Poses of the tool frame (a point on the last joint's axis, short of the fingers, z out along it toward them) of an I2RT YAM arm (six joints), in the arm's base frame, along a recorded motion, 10 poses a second.
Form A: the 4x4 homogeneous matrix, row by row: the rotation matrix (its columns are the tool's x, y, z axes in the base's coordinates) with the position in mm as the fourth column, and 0 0 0 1 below. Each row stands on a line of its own.
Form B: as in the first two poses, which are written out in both.
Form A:
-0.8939 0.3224 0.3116 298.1
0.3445 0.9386 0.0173 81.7
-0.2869 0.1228 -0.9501 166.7
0 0 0 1
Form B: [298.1 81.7 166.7], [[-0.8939 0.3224 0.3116], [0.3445 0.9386 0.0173], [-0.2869 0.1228 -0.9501]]
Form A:
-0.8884 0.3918 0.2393 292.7
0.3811 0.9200 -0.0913 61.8
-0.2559 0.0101 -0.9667 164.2
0 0 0 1
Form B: [292.7 61.8 164.2], [[-0.8884 0.3918 0.2393], [0.3811 0.9200 -0.0913], [-0.2559 0.0101 -0.9667]]
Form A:
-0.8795 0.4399 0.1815 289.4
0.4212 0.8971 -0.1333 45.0
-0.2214 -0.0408 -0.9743 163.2
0 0 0 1
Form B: [289.4 45.0 163.2], [[-0.8795 0.4399 0.1815], [0.4212 0.8971 -0.1333], [-0.2214 -0.0408 -0.9743]]
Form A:
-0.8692 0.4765 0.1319 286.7
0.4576 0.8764 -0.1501 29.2
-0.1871 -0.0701 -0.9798 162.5
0 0 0 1
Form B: [286.7 29.2 162.5], [[-0.8692 0.4765 0.1319], [0.4576 0.8764 -0.1501], [-0.1871 -0.0701 -0.9798]]
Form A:
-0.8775 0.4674 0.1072 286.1
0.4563 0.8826 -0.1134 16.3
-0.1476 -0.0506 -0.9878 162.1
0 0 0 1
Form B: [286.1 16.3 162.1], [[-0.8775 0.4674 0.1072], [0.4563 0.8826 -0.1134], [-0.1476 -0.0506 -0.9878]]
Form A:
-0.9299 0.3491 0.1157 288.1
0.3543 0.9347 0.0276 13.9
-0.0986 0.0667 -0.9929 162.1
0 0 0 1
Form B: [288.1 13.9 162.1], [[-0.9299 0.3491 0.1157], [0.3543 0.9347 0.0276], [-0.0986 0.0667 -0.9929]]
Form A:
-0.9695 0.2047 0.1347 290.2
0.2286 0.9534 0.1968 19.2
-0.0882 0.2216 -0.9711 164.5
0 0 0 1
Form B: [290.2 19.2 164.5], [[-0.9695 0.2047 0.1347], [0.2286 0.9534 0.1968], [-0.0882 0.2216 -0.9711]]
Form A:
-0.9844 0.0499 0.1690 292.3
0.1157 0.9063 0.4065 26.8
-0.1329 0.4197 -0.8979 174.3
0 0 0 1
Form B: [292.3 26.8 174.3], [[-0.9844 0.0499 0.1690], [0.1157 0.9063 0.4065], [-0.1329 0.4197 -0.8979]]
